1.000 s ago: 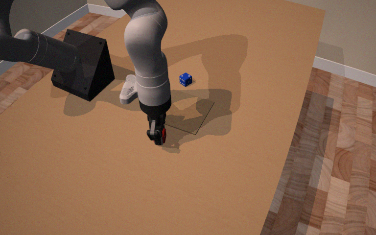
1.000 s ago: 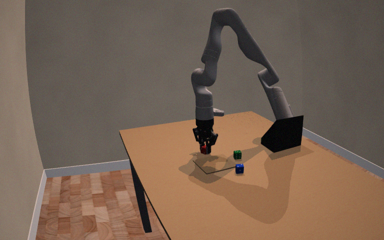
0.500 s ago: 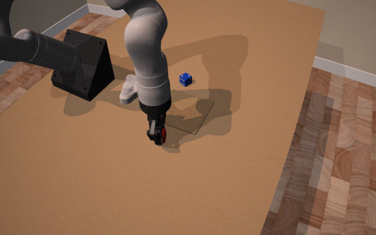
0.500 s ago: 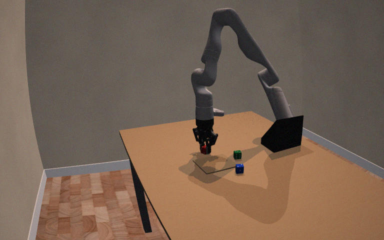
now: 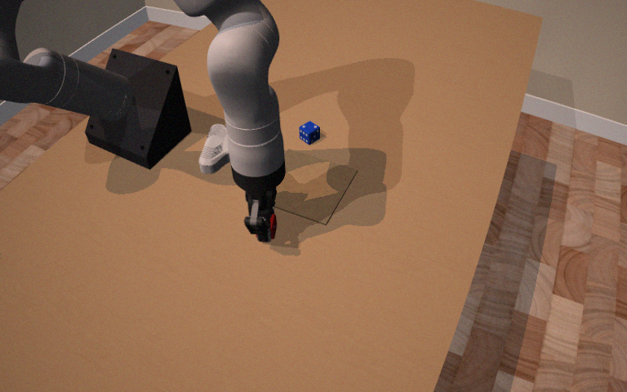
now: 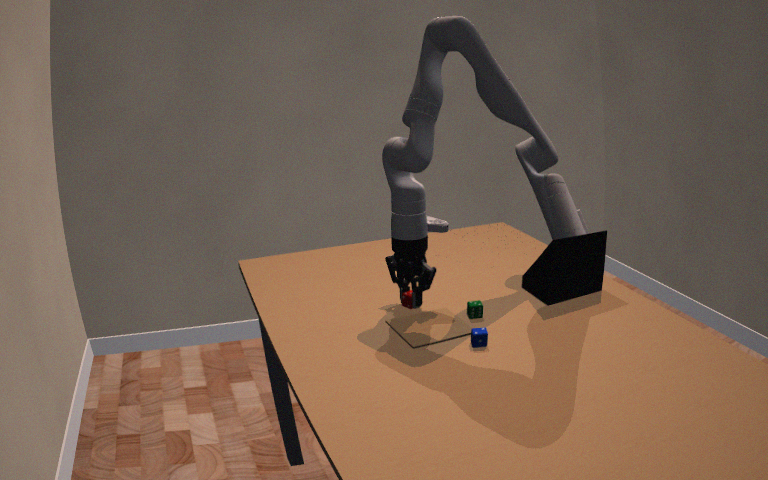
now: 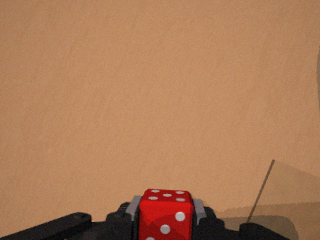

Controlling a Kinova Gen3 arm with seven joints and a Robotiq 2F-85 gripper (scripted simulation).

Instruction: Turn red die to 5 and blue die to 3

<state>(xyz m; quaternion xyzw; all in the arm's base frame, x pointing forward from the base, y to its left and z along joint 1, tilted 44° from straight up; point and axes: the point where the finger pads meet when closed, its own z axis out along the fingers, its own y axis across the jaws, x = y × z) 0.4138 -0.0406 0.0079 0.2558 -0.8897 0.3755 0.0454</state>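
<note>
Right now my hand is 12 cm to the right of the thin tan mat, 2 cm above it and 1 cm past it. From my hand the other things lie so: blue die 23 cm to the left, 8 cm behind, 1 cm below; red die right at my hand; green die 11 cm behind, 10 cm to the left, 1 cm below.
</note>
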